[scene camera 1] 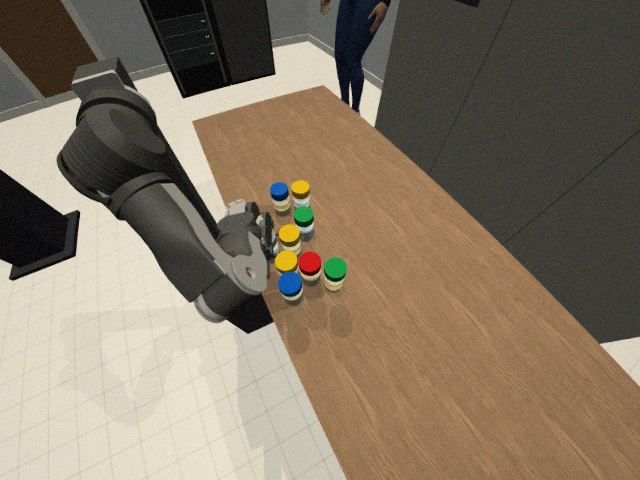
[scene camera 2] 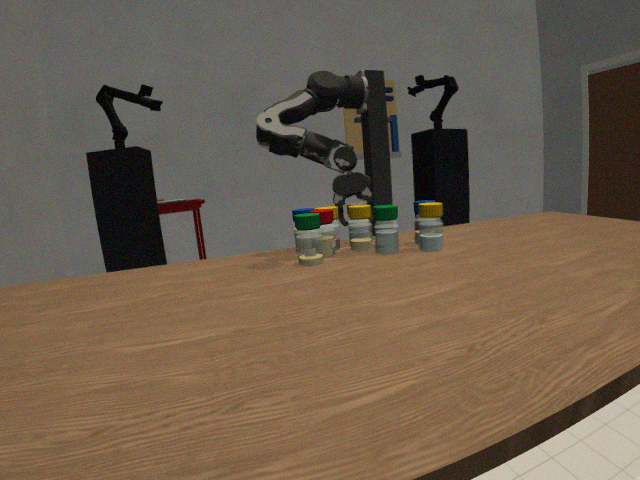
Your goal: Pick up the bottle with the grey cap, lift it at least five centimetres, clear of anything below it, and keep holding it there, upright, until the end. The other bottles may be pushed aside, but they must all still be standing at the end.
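My gripper (scene camera 1: 269,239) (scene camera 2: 355,212) points down at the table's near-robot edge, its fingers around the bottle with the grey cap (scene camera 1: 276,249). A sliver of that bottle's clear side shows beside the fingers in scene camera 1; its cap is hidden by the gripper. The fingers look shut on it, low at table level, though their contact is mostly hidden. In scene camera 2 a yellow-capped bottle (scene camera 1: 289,239) (scene camera 2: 360,227) stands in front of the fingers and hides the held bottle. A green-capped bottle (scene camera 1: 303,220) (scene camera 2: 386,228) stands beside that one.
On the wooden table (scene camera 1: 413,289) (scene camera 2: 310,361), a blue-capped bottle (scene camera 1: 279,196) and a yellow-capped one (scene camera 1: 300,193) (scene camera 2: 430,225) stand upright on one side. Yellow (scene camera 1: 286,262), red (scene camera 1: 310,265), blue (scene camera 1: 290,285) and green (scene camera 1: 334,272) (scene camera 2: 308,239) ones stand on the other.
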